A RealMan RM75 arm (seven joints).
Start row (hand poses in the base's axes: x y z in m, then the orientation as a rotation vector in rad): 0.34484, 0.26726, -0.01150, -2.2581, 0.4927, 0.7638
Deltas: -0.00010, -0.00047, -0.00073, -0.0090, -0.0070, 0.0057; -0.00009, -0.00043, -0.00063, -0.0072, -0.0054, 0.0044; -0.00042, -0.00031, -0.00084, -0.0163, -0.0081, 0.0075; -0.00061, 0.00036, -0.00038, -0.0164, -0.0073, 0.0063; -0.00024, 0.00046, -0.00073, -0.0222, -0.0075, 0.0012; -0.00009, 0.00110, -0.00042, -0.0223, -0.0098, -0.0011; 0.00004, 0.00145, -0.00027, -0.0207, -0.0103, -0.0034; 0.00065, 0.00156, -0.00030, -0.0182, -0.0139, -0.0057; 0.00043, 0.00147, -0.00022, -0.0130, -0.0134, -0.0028; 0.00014, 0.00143, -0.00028, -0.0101, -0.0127, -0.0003; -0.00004, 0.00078, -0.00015, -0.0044, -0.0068, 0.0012; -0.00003, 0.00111, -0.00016, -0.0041, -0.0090, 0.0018; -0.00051, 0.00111, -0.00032, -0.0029, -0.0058, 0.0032; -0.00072, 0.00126, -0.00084, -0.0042, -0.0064, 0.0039; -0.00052, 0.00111, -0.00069, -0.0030, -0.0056, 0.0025; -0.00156, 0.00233, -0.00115, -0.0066, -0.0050, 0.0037; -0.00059, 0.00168, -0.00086, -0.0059, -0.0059, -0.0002
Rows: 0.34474, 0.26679, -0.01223, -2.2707, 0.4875, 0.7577; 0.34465, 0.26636, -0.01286, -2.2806, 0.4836, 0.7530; 0.34423, 0.26605, -0.01370, -2.3009, 0.4793, 0.7458; 0.34362, 0.26641, -0.01408, -2.3206, 0.4767, 0.7389; 0.34338, 0.26687, -0.01481, -2.3437, 0.4825, 0.7287; 0.34329, 0.26797, -0.01523, -2.3665, 0.4900, 0.7145; 0.34333, 0.26942, -0.01550, -2.3869, 0.4992, 0.6985; 0.34398, 0.27098, -0.01580, -2.4047, 0.5084, 0.6771; 0.34441, 0.27245, -0.01602, -2.4186, 0.5120, 0.6580; 0.34455, 0.27388, -0.01630, -2.4306, 0.5116, 0.6410; 0.34451, 0.27466, -0.01645, -2.4366, 0.5093, 0.6325; 0.34448, 0.27577, -0.01661, -2.4429, 0.5053, 0.6215; 0.34397, 0.27688, -0.01693, -2.4480, 0.5004, 0.6152; 0.34325, 0.27814, -0.01777, -2.4547, 0.4950, 0.6083; 0.34273, 0.27925, -0.01846, -2.4595, 0.4910, 0.6020; 0.34117, 0.28158, -0.01961, -2.4681, 0.4873, 0.5965; 0.34058, 0.28326, -0.02047, -2.4747, 0.4877, 0.5883
